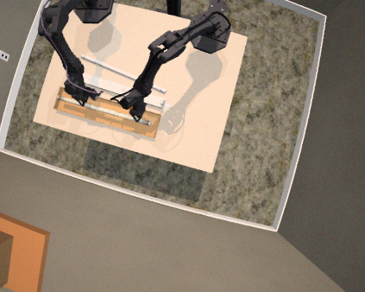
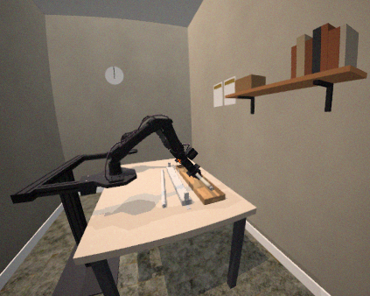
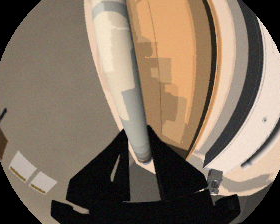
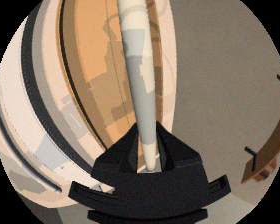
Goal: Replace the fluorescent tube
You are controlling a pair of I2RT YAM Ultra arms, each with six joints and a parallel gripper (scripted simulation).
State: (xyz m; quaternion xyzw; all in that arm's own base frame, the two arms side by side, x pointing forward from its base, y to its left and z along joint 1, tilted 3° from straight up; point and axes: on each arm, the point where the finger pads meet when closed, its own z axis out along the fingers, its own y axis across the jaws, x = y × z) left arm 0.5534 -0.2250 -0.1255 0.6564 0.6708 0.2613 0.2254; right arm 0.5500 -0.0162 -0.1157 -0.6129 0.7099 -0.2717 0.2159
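The carton lies 1 cm ahead of my right hand, 12 cm to the left of it and 6 cm below it. The rest, counted from my right hand: light fixture (15 cm behind, 14 cm to the left, 2 cm below); then LED tube (25 cm behind, 14 cm to the left, 7 cm below); then old fluorescent tube (12 cm to the left, 1 cm below).
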